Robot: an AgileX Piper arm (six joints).
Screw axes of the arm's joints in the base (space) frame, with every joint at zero. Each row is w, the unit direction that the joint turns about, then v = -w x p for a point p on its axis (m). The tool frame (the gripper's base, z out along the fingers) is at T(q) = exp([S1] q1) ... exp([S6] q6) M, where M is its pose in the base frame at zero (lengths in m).
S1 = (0, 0, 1, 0, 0, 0)
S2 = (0, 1, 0, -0.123, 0, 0)
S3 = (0, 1, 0, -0.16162, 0, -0.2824)
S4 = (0.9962, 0, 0.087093, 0, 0.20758, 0)
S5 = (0, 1, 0, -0.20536, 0, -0.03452)
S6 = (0.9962, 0, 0.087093, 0, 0.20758, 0)
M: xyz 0.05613 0 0.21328 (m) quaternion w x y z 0.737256 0 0.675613 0
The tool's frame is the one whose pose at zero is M.
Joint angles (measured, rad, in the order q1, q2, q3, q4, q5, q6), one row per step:
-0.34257 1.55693 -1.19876 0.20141 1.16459 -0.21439
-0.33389 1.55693 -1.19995 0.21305 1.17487 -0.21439
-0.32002 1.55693 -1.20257 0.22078 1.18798 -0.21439
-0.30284 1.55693 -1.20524 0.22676 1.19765 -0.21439
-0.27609 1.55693 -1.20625 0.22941 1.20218 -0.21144
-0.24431 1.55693 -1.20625 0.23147 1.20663 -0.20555
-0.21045 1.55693 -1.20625 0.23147 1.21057 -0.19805
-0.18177 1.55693 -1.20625 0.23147 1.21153 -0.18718
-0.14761 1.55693 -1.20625 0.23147 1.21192 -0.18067
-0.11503 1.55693 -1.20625 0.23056 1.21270 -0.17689
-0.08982 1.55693 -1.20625 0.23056 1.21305 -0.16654
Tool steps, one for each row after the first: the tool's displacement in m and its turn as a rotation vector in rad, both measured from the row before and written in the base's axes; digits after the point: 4 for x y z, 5 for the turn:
0.0004 0.0037 0.0004 0.01406 0.00446 0.00761
0.0006 0.0049 0.0007 0.01104 0.00701 0.01454
0.0009 0.0056 0.0007 0.00810 0.00449 0.01768
0.0016 0.0080 0.0003 0.00418 0.00296 0.02418
0.0015 0.0094 0.0000 0.00424 0.00466 0.02651
0.0012 0.0099 0.0000 0.00222 0.00507 0.02745
0.0010 0.0083 0.0000 0.00179 0.00298 0.01833
0.0009 0.0100 0.0000 0.00097 0.00164 0.02792
0.0005 0.0094 0.0000 -0.00024 0.00162 0.02932
0.0002 0.0074 0.0000 0.00132 0.00243 0.01523

